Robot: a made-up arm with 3 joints.
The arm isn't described. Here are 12 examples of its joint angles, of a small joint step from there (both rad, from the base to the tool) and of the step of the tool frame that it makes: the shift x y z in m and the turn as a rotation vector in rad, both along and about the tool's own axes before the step.
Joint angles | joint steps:
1: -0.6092 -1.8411 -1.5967 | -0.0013 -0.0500 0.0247
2: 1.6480 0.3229 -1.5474 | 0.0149 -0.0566 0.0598
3: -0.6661 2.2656 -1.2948 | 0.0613 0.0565 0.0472
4: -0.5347 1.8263 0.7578 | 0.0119 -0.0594 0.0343
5: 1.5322 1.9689 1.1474 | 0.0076 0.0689 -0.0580
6: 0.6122 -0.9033 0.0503 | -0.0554 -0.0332 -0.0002
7: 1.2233 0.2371 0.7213 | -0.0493 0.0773 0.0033
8: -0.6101 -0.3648 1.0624 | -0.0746 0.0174 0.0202
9: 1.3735 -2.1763 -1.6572 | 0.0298 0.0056 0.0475
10: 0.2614 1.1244 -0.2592 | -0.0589 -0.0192 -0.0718
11: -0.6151 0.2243 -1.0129 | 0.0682 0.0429 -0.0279
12: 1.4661 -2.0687 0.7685 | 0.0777 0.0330 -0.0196
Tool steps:
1: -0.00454 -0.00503 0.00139 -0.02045 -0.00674 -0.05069
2: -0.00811 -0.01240 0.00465 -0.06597 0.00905 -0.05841
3: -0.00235 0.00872 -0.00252 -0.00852 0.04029 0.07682
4: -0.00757 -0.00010 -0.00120 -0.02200 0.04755 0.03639
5: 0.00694 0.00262 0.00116 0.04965 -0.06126 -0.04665
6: -0.01054 0.01226 -0.00174 0.04370 0.04477 0.03545
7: 0.00847 -0.00029 0.00847 0.03032 -0.05914 -0.04099
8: -0.00007 0.00341 0.00766 0.04189 -0.02725 0.01827
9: 0.00652 -0.00233 0.00267 -0.03723 -0.01155 0.01814
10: 0.00476 0.01149 -0.00203 0.10011 -0.01750 -0.05404
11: 0.00127 -0.01072 0.00334 -0.04229 0.00765 0.05731
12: 0.00765 -0.00327 0.00280 0.05195 -0.02492 -0.08211
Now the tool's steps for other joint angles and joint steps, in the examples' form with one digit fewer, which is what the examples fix.
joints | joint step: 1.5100 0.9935 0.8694 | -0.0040 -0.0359 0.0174
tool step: -0.0043 0.0002 -0.0011 -0.0081 0.0336 0.0187
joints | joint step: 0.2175 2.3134 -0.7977 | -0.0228 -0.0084 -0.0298
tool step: 0.0011 -0.0013 -0.0009 0.0153 -0.0093 -0.0200
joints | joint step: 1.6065 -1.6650 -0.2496 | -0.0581 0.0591 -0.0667
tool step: 0.0019 0.0130 -0.0030 0.0534 -0.0220 0.0745
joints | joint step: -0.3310 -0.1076 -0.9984 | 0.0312 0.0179 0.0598
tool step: 0.0005 -0.0150 0.0062 -0.0928 0.0082 0.0152
